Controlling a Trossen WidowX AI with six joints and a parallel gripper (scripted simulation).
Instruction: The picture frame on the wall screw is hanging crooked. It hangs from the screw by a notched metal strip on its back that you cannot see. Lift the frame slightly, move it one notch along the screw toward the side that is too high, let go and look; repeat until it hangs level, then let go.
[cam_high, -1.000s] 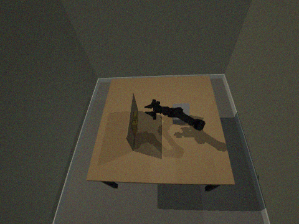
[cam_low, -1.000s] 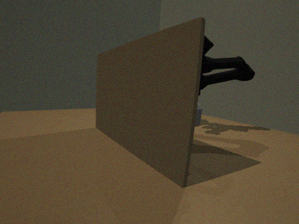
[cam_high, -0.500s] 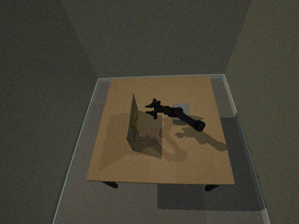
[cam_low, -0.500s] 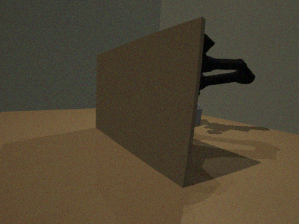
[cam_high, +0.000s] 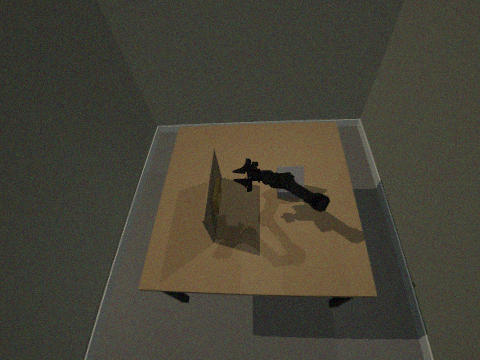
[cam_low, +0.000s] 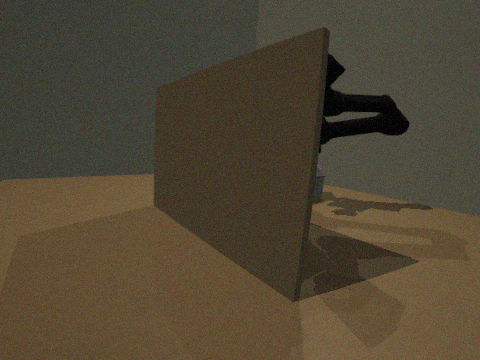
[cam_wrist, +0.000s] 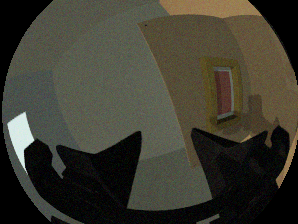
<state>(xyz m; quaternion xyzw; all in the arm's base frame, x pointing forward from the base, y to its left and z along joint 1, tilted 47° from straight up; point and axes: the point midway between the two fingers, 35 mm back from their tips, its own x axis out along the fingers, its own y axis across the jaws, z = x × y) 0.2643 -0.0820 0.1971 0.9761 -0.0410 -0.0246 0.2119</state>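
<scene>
My gripper tip is now 170 mm above the picture frame, 120 mm short of it and 10 mm to the right of it. Also, from my gripper tip: brown wall panel (180 mm below, 130 mm ahead).
</scene>
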